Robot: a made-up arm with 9 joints. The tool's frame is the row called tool.
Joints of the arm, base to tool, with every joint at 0 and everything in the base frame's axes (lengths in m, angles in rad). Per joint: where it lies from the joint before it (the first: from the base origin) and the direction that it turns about. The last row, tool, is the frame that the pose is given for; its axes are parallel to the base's.
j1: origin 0 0 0.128 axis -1 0 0
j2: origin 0.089 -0.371 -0.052 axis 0 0 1
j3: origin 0.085 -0.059 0.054 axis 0 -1 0
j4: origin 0.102 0.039 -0.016 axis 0 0 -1
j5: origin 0.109 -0.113 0.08 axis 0 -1 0
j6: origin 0.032 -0.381 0.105 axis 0 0 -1
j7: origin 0.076 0.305 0.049 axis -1 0 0
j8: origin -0.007 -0.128 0.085 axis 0 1 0
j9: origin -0.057 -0.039 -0.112 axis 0 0 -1
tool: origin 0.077 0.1 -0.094
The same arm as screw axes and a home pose.
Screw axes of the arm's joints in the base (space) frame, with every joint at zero. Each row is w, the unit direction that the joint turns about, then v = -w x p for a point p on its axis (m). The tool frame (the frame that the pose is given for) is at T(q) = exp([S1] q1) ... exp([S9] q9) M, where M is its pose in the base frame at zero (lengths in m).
S1: w -1 0 0 v 0 -0.128 0
S2: w 0 0 1 v -0.371 -0.089 0
S3: w 0 -1 0 v 0.13 0 -0.174
S4: w 0 0 -1 v 0.391 0.276 0
S5: w 0 -1 0 v 0.194 0 -0.385
S6: w 0 0 -1 v 0.885 0.417 0
S7: w -1 0 0 v 0 -0.348 -0.58
S8: w 0 1 0 v -0.433 0 0.486
S9: w 0 0 -1 v 0.747 0.429 0
M =
1 0 0 0.506
0 1 0 -0.647
0 0 1 0.227
0 0 0 1

